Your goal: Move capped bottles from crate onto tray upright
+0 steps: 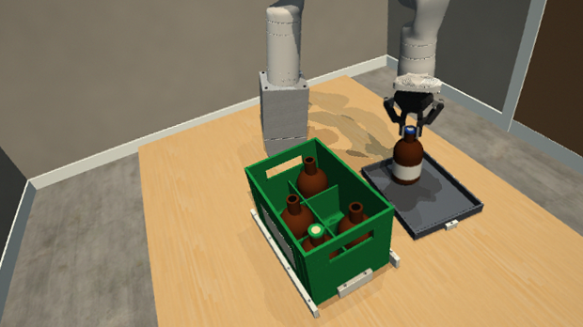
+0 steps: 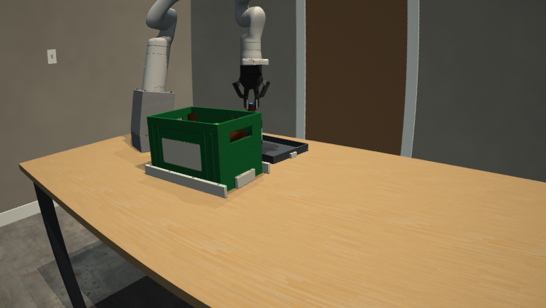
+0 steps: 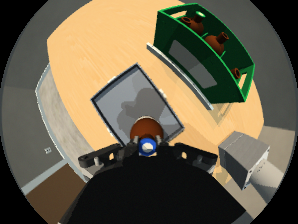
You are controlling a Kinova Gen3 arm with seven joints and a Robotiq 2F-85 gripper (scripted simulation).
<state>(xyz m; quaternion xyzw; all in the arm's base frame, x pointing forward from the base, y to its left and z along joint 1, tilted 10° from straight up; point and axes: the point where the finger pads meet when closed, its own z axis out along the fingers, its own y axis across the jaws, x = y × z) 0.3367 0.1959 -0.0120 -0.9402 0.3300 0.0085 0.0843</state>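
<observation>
Right now the green crate is 7 cm ahead of my hand, 29 cm to the right of it and 8 cm below it. The rest, counted from my hand: dark tray: 5 cm ahead, 15 cm below.
</observation>
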